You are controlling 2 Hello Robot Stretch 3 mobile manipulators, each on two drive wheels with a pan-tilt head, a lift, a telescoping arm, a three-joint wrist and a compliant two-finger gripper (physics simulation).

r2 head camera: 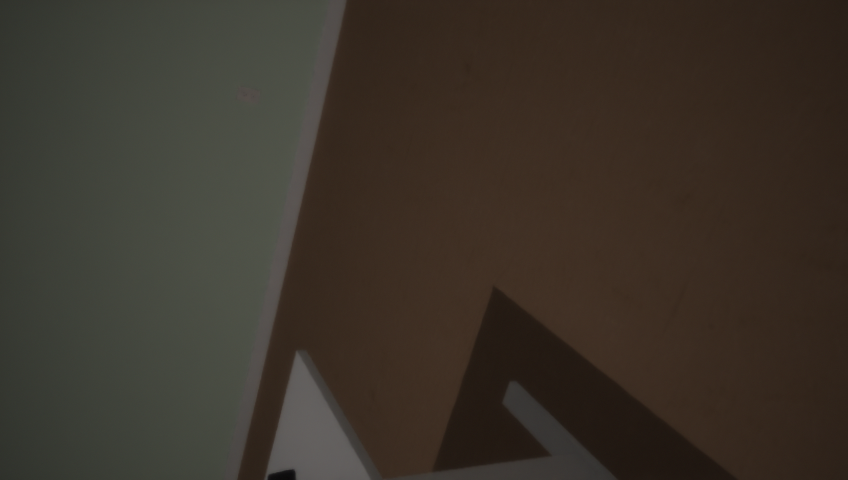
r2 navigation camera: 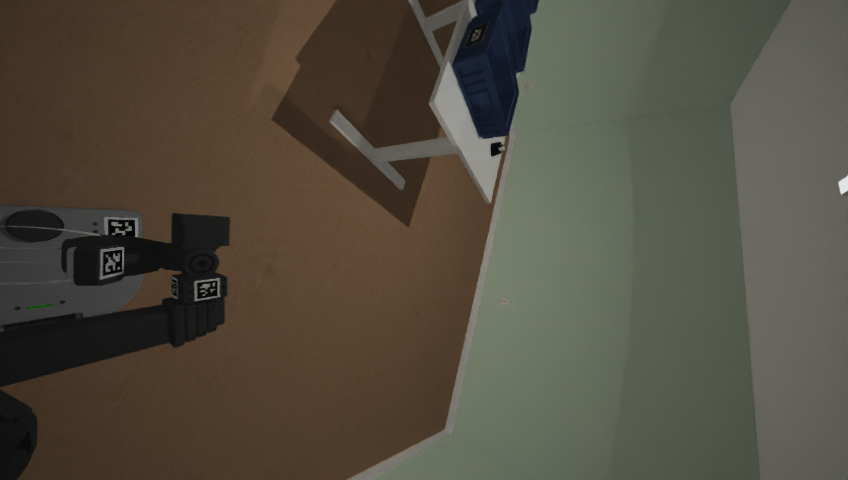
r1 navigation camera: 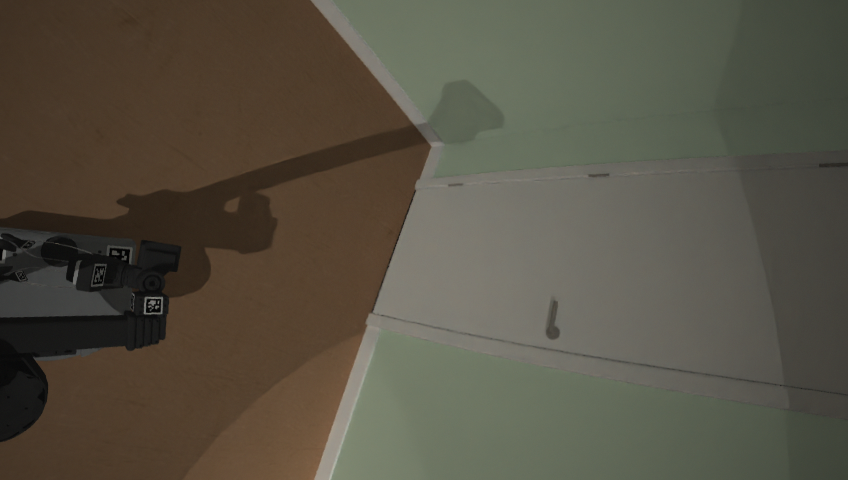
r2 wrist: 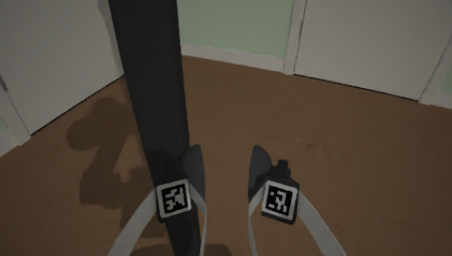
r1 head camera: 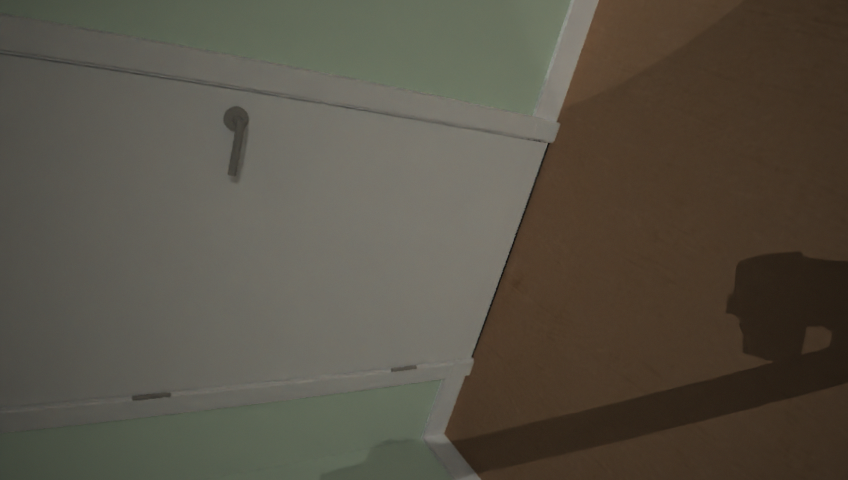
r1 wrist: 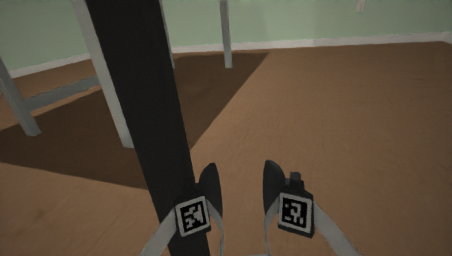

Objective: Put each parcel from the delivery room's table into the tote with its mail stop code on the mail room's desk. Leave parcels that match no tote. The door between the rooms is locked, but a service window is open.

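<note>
r1's gripper [r1 wrist: 241,165] is open, with bare floor visible between its fingers in the r1 wrist view. r2's gripper [r2 wrist: 227,149] is open, also with floor between its fingers. In the r2 navigation view a blue tote [r2 navigation camera: 484,86] with a black-and-white code stands on the white desk [r2 navigation camera: 451,107], and another blue tote [r2 navigation camera: 521,35] is partly hidden behind it. The code is too small to read. The desk's corner [r2 head camera: 312,416] also shows in the r2 head view. Parcels and the service window do not show. Neither gripper is near a tote.
A closed white door [r1 head camera: 357,226] [r1 navigation camera: 487,249] with a lever handle is ahead of r1's cameras. Pale table legs [r1 wrist: 226,35] stand beyond r1's dark arm. Two closed doors [r2 wrist: 55,65] [r2 wrist: 370,45] show beyond r2's gripper. A small black object [r2 navigation camera: 496,148] is on the desk.
</note>
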